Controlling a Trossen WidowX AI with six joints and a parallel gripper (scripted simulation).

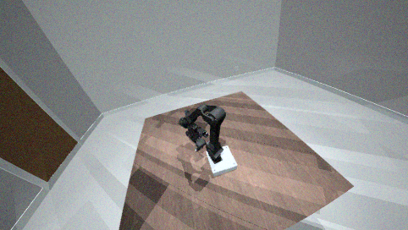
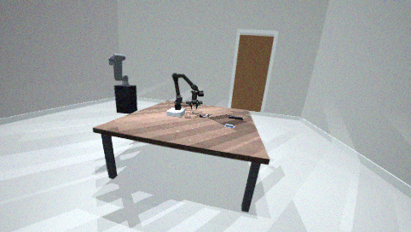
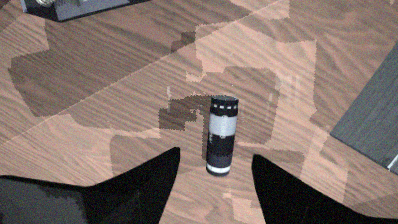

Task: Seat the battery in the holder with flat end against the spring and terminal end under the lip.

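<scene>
The battery is 4 cm below my gripper tip.
</scene>
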